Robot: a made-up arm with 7 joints.
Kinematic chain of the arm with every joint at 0, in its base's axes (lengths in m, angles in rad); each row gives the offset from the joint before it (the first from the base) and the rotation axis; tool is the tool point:
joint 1: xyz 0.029 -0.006 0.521 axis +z
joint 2: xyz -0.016 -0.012 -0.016 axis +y
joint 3: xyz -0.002 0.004 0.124 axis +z
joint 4: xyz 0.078 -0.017 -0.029 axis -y
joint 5: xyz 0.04 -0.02 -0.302 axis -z
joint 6: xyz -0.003 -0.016 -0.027 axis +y
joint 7: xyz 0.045 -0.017 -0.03 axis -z
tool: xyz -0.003 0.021 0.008
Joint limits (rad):
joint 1: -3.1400..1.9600
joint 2: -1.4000..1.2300
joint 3: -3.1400..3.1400
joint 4: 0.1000..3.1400
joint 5: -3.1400..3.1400
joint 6: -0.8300..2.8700
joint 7: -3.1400..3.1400
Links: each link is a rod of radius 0.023 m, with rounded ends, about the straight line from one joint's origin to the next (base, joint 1, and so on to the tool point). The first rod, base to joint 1, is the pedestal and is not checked.
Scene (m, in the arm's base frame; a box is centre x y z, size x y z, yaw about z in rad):
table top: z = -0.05
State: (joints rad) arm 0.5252 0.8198 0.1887 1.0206 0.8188 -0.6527 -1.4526
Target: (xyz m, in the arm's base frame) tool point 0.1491 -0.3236 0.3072
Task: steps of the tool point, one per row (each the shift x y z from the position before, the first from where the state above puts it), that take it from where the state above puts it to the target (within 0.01 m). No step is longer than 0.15 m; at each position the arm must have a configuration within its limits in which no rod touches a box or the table.
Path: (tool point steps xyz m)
1: 0.0373 -0.1076 0.0090
2: -0.0004 -0.1132 0.0234
3: -0.0380 -0.1049 0.0367
4: -0.0707 -0.0839 0.0483

